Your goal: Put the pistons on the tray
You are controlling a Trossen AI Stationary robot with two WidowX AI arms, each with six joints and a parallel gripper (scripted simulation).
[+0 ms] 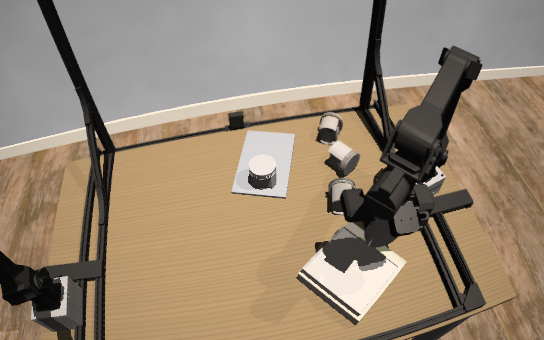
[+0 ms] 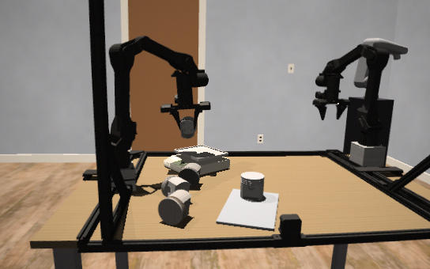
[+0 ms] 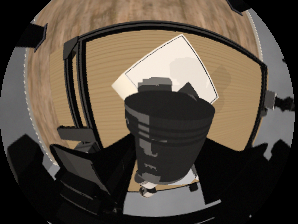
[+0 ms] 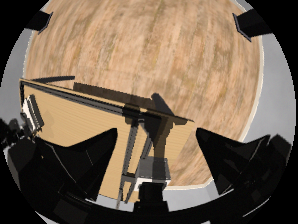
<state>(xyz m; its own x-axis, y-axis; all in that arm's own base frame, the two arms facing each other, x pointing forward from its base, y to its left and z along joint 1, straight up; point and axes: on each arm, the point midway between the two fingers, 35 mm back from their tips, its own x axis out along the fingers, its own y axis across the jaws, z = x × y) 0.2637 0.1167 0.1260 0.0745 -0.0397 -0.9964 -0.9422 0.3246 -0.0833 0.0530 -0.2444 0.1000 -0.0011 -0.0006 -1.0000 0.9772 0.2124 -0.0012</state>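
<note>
Now: left hand 39 cm past the flat steel tray, 20 cm above it and 11 cm to the left of it.
</note>
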